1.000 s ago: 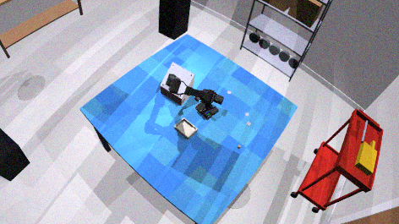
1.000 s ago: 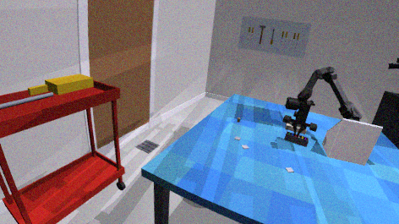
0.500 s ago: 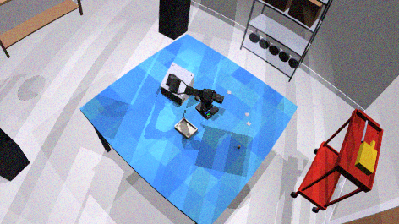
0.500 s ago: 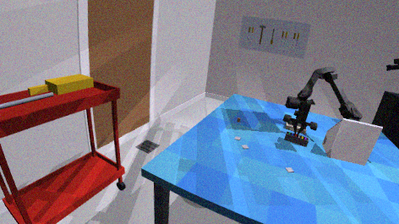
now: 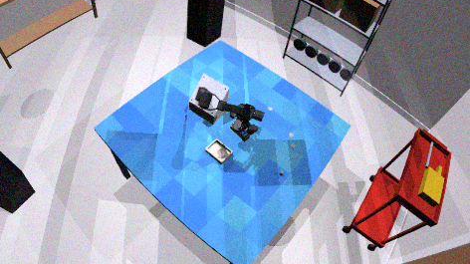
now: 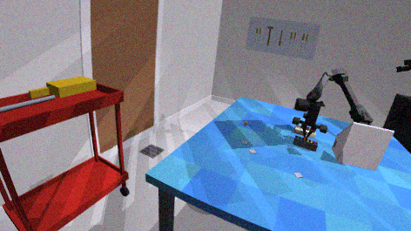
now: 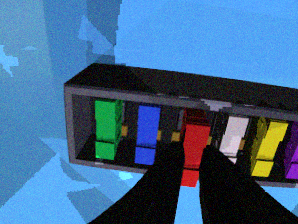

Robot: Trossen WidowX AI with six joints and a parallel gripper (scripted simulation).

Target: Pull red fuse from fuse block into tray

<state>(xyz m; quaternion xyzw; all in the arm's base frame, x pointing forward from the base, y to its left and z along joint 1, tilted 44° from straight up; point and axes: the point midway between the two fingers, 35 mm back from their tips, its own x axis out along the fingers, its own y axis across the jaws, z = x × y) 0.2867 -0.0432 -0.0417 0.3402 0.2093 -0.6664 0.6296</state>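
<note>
Right now my gripper tip is 2 cm short of the blue fuse and 2 cm above it. Also, from my gripper tip: white fuse (2 cm behind, 2 cm below); then yellow fuse (4 cm behind, 1 cm to the left, 2 cm below); then red fuse (1 cm below).
</note>
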